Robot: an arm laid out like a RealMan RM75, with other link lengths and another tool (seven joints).
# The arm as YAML. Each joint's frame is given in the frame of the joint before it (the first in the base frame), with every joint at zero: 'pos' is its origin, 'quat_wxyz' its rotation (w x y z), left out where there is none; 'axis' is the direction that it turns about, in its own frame. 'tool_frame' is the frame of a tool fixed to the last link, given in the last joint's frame.
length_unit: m
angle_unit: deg
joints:
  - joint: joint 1
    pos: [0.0, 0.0, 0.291]
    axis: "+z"
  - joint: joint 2
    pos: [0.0, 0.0, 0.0]
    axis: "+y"
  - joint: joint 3
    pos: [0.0, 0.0, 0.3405]
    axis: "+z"
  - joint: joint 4
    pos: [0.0, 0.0, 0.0]
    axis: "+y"
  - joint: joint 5
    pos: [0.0, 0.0, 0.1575]
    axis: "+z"
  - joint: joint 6
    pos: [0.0, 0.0, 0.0]
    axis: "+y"
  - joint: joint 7
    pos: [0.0, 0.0, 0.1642]
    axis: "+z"
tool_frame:
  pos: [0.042, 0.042, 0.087]
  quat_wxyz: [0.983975, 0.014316, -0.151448, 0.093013]
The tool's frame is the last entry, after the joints.
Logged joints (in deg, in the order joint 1, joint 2, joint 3, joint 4, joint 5, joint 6, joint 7), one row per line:
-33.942 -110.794 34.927 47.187 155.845 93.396 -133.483
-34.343 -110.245 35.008 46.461 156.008 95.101 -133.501
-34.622 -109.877 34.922 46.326 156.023 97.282 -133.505
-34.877 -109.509 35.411 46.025 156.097 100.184 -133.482
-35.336 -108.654 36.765 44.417 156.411 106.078 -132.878
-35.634 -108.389 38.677 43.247 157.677 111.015 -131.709
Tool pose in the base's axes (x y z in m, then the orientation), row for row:
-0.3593 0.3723 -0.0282 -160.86 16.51 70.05
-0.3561 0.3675 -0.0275 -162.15 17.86 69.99
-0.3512 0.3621 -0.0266 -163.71 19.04 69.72
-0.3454 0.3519 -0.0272 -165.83 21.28 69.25
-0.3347 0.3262 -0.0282 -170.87 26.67 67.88
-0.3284 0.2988 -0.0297 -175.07 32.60 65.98
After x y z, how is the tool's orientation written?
As angles about the fixed x, y, z axes (roll, pitch, yaw), in degrees.
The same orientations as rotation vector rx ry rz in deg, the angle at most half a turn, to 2 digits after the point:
-141.53 -94.12 36.63
-142.99 -94.93 37.54
-144.67 -95.70 38.05
146.38 96.11 -39.43
140.99 91.06 -40.48
135.91 85.82 -43.19

